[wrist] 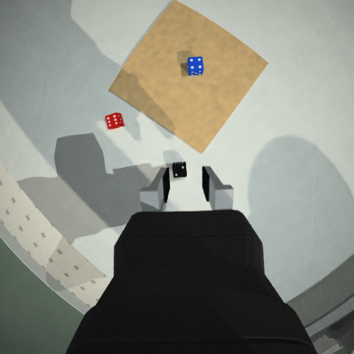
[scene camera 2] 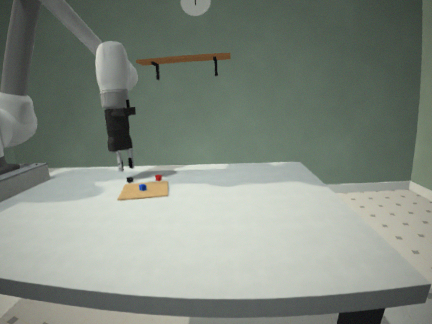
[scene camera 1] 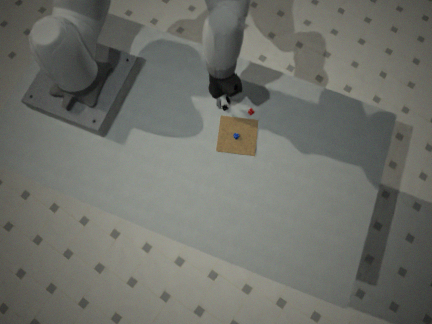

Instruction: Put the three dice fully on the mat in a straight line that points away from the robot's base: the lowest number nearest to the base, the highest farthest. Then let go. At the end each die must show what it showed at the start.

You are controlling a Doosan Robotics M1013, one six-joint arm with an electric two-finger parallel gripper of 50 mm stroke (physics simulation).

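Frame: origin at the arm's base, x ahead, y left, z up, level; metres.
Seen in the pictures: gripper, fingertip midpoint: [scene camera 2: 126,169] [scene camera 1: 223,104]; arm's base at its link origin: [scene camera 1: 81,80].
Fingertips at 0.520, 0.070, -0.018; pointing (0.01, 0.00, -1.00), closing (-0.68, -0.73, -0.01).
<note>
Offsets run from my fingertips to a thing's middle, as dx, dy, dz. Level surfaces: height alone.
The blue die @(+0.077, -0.091, -0.035) [scene camera 1: 236,136] [scene camera 2: 142,187] [wrist: 195,65] rests near the middle of the tan mat @(+0.080, -0.084, -0.045) [scene camera 1: 246,147] [scene camera 2: 161,192] [wrist: 220,100], four pips up. The black die @(+0.004, +0.006, -0.039) [scene camera 2: 130,179] [wrist: 179,170] lies on the table off the mat, near its corner in the wrist view, showing two pips on top. The red die @(+0.102, +0.019, -0.039) [scene camera 1: 251,111] [scene camera 2: 158,177] [wrist: 115,121] lies on the table beside another part of the mat's edge and shows six pips. My gripper [scene camera 1: 224,103] [scene camera 2: 126,168] [wrist: 185,177] is open and empty, above the table; the black die shows between its fingers, nearer the left one, in the wrist view.
The robot's base plate [scene camera 1: 116,95] is at the upper left in scene camera 1. The pale table @(dz -0.047) [scene camera 1: 200,200] [scene camera 2: 225,240] lies around the mat. A wall shelf [scene camera 2: 185,59] hangs behind the table. Shadows of the arm fall over parts of the table and mat.
</note>
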